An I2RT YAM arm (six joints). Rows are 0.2 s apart.
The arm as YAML. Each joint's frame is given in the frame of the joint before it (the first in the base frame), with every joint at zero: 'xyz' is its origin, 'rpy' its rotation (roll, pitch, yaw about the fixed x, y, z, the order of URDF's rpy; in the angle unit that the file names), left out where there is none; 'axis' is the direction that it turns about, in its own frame. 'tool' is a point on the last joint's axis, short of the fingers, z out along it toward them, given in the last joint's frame.
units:
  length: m
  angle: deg
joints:
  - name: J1
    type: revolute
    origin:
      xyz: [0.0, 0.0, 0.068]
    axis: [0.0, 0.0, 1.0]
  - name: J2
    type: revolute
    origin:
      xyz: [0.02, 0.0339, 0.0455]
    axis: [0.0, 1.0, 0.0]
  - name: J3
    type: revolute
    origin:
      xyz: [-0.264, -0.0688, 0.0]
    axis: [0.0, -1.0, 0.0]
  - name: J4
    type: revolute
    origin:
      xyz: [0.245, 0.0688, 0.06]
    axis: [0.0, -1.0, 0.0]
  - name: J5
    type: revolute
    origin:
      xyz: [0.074, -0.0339, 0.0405]
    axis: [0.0, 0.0, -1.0]
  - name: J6
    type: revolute
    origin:
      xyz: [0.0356, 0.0, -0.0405]
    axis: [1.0, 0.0, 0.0]
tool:
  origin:
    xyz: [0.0, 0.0, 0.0]
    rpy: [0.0, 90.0, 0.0]
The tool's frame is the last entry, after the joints.
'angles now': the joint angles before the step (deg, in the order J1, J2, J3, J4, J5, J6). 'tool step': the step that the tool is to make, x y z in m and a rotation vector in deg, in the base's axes. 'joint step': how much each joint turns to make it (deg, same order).
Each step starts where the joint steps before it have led.
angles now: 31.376, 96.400, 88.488, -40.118, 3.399, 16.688
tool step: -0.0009, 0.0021, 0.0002, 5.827, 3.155, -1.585
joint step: -0.022, 0.001, 0.000, 0.197, -3.868, 5.595
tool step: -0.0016, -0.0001, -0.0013, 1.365, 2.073, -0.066
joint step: -0.044, 0.014, 0.013, -1.026, -1.662, 1.508
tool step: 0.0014, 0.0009, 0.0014, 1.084, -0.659, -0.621
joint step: 0.004, 0.001, -0.016, 1.175, -0.019, 0.856
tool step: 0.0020, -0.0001, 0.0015, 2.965, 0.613, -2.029
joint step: -0.255, 0.010, 0.005, 1.163, -0.885, 3.245
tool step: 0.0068, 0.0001, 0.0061, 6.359, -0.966, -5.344
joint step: -0.515, -0.018, -0.019, 4.461, -0.015, 6.936
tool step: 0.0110, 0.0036, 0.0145, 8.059, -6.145, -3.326
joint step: -0.360, 0.030, 0.000, 9.669, 0.032, 4.860
